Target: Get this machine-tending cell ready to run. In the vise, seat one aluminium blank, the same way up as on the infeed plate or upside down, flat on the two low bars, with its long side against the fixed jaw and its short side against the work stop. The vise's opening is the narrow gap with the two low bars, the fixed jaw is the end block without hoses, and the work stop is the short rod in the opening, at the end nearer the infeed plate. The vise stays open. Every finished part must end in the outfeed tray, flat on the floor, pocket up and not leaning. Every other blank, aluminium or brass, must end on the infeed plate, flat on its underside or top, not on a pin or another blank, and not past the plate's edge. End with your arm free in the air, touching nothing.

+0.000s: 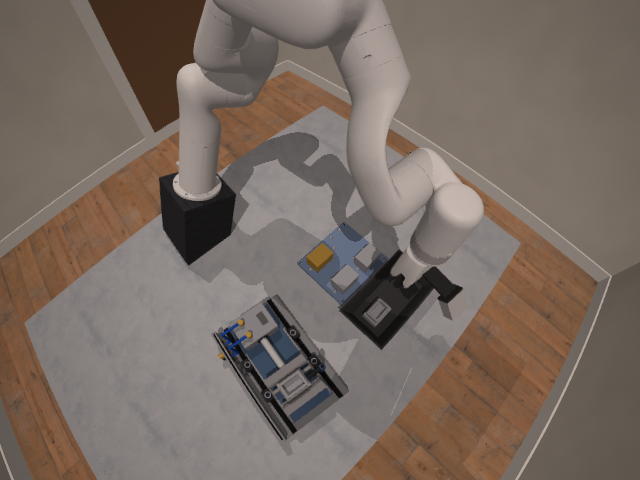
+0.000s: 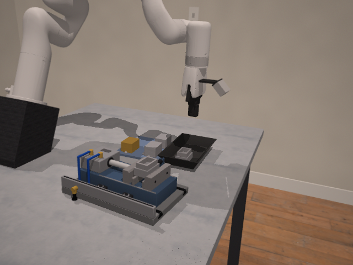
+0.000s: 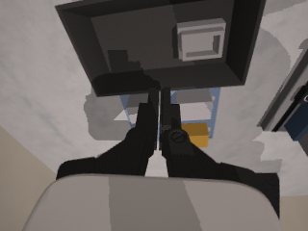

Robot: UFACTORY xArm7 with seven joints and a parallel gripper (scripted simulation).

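Right now my hand is 300 mm to the left of the piston rod, 110 mm past it and 100 mm above it. The rest, counted from my hand: grey rail 400 mm to the right, 140 mm below, 100 mm behind; then vise bed 310 mm to the right, 140 mm below, 90 mm behind; then brass blank 220 mm behind, 150 mm below, 40 mm to the right.
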